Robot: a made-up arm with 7 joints.
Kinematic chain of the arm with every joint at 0, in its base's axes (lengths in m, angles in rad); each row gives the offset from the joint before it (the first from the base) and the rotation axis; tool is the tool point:
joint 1: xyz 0 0 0 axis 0 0.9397 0.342
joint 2: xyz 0 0 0 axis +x
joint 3: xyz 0 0 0 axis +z
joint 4: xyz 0.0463 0 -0.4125 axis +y
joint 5: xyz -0.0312 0 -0.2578 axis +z
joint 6: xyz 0 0 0 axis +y
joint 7: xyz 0 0 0 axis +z
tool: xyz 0 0 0
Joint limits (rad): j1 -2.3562..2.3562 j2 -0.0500..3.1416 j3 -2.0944..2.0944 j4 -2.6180..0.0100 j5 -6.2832..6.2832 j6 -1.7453..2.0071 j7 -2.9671..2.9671
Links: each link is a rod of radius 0.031 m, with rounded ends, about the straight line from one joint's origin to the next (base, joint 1, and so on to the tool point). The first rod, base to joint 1, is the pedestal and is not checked.
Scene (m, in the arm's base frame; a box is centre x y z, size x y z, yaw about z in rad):
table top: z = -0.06
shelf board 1: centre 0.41 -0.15 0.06 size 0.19 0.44 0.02 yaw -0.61
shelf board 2: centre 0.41 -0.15 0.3 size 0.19 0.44 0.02 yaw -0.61
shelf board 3: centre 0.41 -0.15 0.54 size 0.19 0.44 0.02 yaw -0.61
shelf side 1: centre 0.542 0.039 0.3 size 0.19 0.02 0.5 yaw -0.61
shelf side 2: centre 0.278 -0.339 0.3 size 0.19 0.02 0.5 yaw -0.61
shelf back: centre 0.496 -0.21 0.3 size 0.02 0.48 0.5 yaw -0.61
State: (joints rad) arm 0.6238 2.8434 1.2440 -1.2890 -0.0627 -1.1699 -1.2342
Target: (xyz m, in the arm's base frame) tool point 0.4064 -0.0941 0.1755
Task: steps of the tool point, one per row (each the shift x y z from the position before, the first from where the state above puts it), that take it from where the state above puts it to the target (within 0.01 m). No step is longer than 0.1 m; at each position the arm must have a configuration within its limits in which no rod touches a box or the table.
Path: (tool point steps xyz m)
1: -0.0625 0.0466 0.0075
2: -0.0662 0.0434 -0.0076
3: 0.0231 -0.0307 -0.0832
4: 0.0012 -0.0153 -0.0843
5: -0.0198 -0.0012 -0.0761
6: 0.0635 -0.0415 0.0038
7: 0.0580 -0.0434 -0.0038

